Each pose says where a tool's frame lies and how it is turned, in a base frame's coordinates. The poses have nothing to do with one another.
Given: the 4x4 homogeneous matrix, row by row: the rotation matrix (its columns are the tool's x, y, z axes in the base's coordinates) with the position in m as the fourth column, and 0 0 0 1 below. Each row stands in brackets.
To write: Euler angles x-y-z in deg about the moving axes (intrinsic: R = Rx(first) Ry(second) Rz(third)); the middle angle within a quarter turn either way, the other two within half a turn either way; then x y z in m. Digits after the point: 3 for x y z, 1 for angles.
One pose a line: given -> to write
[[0.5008 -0.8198 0.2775 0.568], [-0.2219 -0.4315 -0.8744 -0.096], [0.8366 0.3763 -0.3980 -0.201], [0 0 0 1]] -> 114.5 16.1 58.6 0.568 -0.096 -0.201
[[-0.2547 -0.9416 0.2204 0.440], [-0.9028 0.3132 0.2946 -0.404], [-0.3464 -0.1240 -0.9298 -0.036], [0 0 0 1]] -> -162.4 12.7 105.1 0.440 -0.404 -0.036
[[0.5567 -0.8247 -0.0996 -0.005], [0.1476 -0.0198 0.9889 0.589], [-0.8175 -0.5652 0.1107 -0.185], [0 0 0 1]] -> -83.6 -5.7 56.0 -0.005 0.589 -0.185
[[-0.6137 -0.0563 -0.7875 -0.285], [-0.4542 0.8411 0.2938 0.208], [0.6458 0.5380 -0.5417 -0.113], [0 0 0 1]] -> -151.5 -52.0 174.8 -0.285 0.208 -0.113
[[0.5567 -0.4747 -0.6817 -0.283], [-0.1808 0.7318 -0.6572 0.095], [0.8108 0.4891 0.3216 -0.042], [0 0 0 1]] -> 63.9 -43.0 40.5 -0.283 0.095 -0.042
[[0.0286 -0.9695 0.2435 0.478], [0.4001 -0.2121 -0.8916 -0.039], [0.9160 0.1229 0.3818 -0.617], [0 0 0 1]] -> 66.8 14.1 88.3 0.478 -0.039 -0.617
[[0.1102 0.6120 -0.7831 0.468], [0.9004 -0.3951 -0.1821 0.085], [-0.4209 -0.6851 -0.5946 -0.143], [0 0 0 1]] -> 163.0 -51.5 -79.8 0.468 0.085 -0.143
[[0.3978 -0.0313 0.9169 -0.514], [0.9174 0.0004 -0.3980 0.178], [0.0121 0.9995 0.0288 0.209], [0 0 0 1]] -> 85.9 66.5 4.5 -0.514 0.178 0.209
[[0.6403 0.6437 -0.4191 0.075], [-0.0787 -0.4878 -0.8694 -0.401], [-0.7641 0.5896 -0.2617 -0.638], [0 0 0 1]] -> 106.8 -24.8 -45.2 0.075 -0.401 -0.638
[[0.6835 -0.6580 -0.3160 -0.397], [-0.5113 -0.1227 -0.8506 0.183], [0.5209 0.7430 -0.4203 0.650], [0 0 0 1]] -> 116.3 -18.4 43.9 -0.397 0.183 0.650
